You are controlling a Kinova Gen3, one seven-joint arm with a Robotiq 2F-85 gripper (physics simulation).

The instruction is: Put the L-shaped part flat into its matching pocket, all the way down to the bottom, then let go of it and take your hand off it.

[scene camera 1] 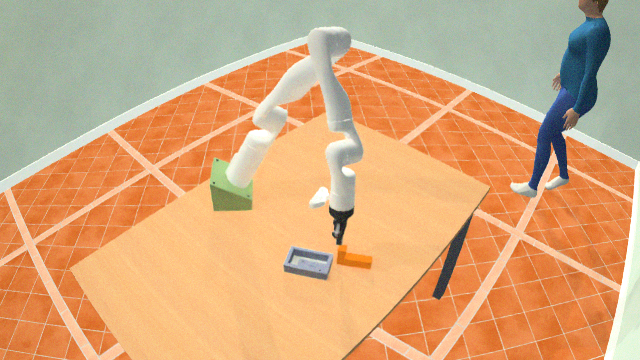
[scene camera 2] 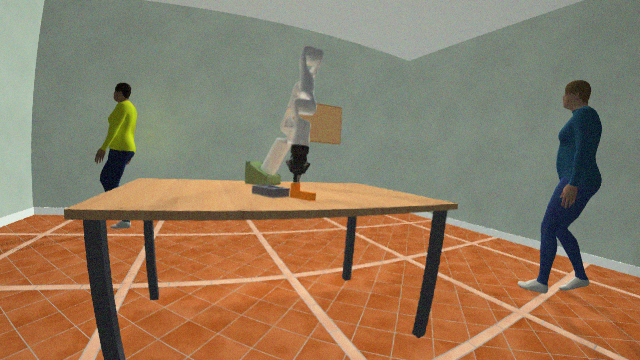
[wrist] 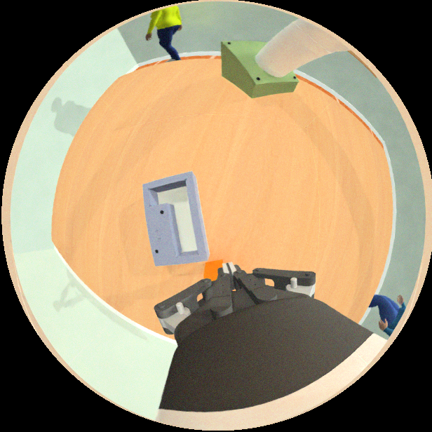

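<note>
The orange L-shaped part (scene camera 1: 356, 260) (scene camera 2: 303, 194) (wrist: 212, 271) stands on its long arm on the table, its short arm pointing up, beside the pocket block and apart from it. The blue-grey block (scene camera 1: 306, 271) (scene camera 2: 270, 191) (wrist: 199, 220) has an L-shaped pocket with a pale floor; the pocket is empty. My gripper (scene camera 1: 339, 243) (scene camera 2: 296, 181) (wrist: 227, 268) is shut on nothing. It points down, its fingertips close to the top of the part's short arm; whether they touch it I cannot tell. In the wrist view the fingers hide most of the part.
The green wedge base (scene camera 1: 231, 196) (scene camera 2: 257, 174) (wrist: 260, 75) carries the arm at the far side of the table (scene camera 1: 200, 280) (scene camera 2: 175, 200) (wrist: 280, 165). A person in teal (scene camera 1: 585, 65) (scene camera 2: 580, 135) and one in yellow (scene camera 2: 122, 125) (wrist: 167, 19) stand away from the table.
</note>
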